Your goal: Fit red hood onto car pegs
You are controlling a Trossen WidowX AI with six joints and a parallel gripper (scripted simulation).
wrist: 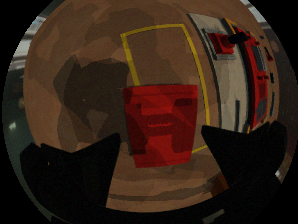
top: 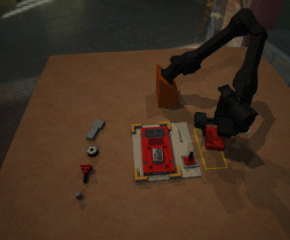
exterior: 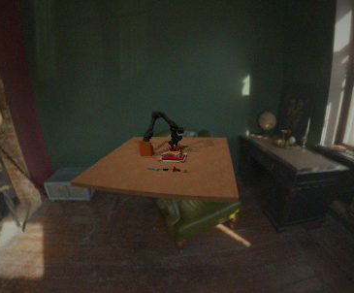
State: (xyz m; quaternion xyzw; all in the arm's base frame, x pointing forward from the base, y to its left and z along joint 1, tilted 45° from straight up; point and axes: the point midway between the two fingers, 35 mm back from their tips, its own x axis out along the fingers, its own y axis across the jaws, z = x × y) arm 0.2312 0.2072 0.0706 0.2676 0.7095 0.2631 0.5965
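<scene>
My gripper tip is 1 cm above the red hood. Round my gripper tip: small grey tile 6 cm behind, 14 cm to the left, 2 cm below; grey engine block 11 cm ahead, 21 cm to the right; wheel 9 cm ahead, 46 cm to the right, 2 cm below.
</scene>
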